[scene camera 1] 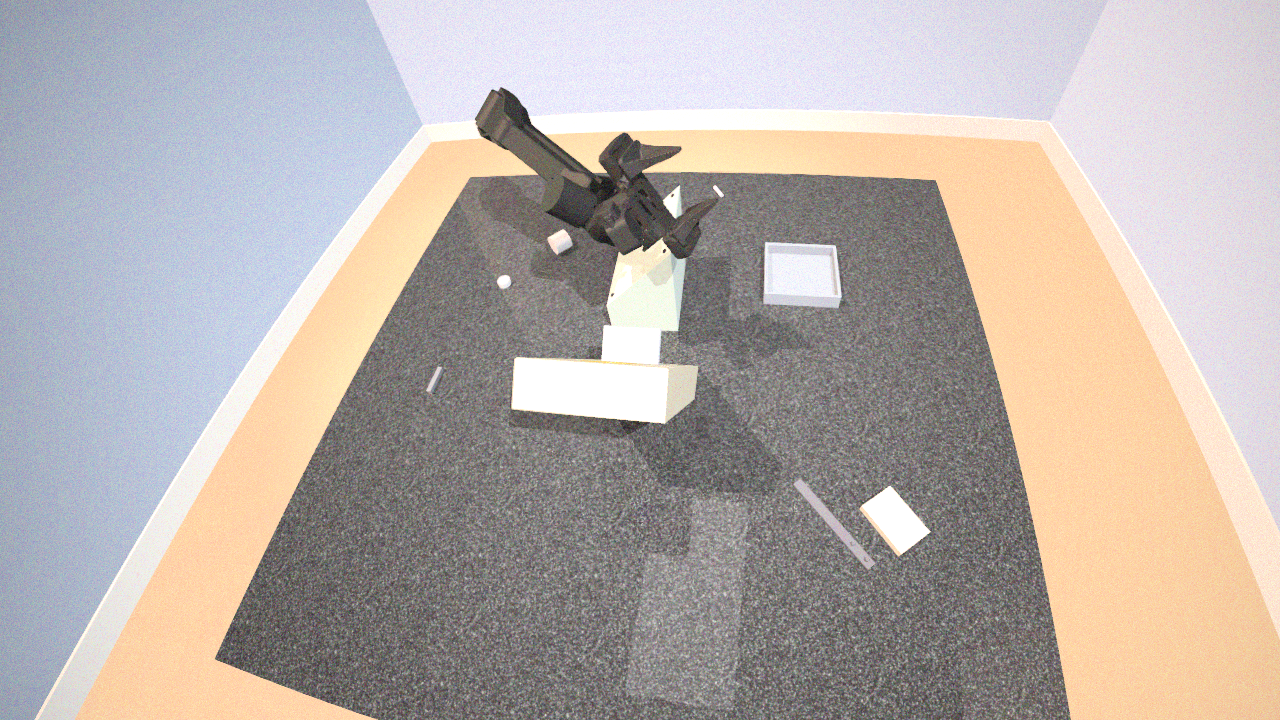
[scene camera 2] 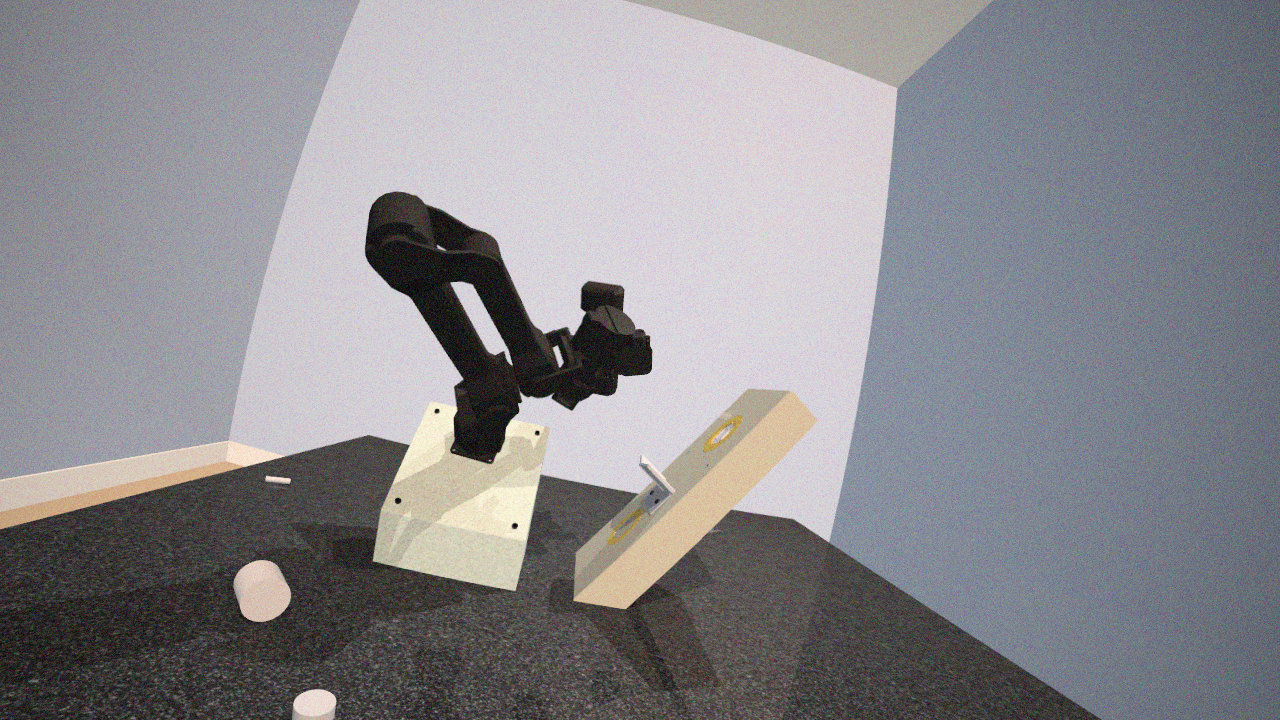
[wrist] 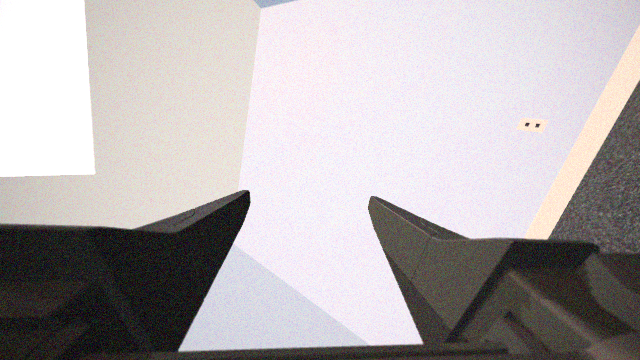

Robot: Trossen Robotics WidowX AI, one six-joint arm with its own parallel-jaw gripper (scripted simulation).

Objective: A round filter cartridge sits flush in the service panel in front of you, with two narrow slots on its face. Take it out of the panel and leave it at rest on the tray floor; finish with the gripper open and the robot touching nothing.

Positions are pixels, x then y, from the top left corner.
Scene:
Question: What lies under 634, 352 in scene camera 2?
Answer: My gripper.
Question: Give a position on a service panel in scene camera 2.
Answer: At 624, 559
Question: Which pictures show my gripper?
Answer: Scene camera 1, scene camera 2 and the wrist view: all of them.

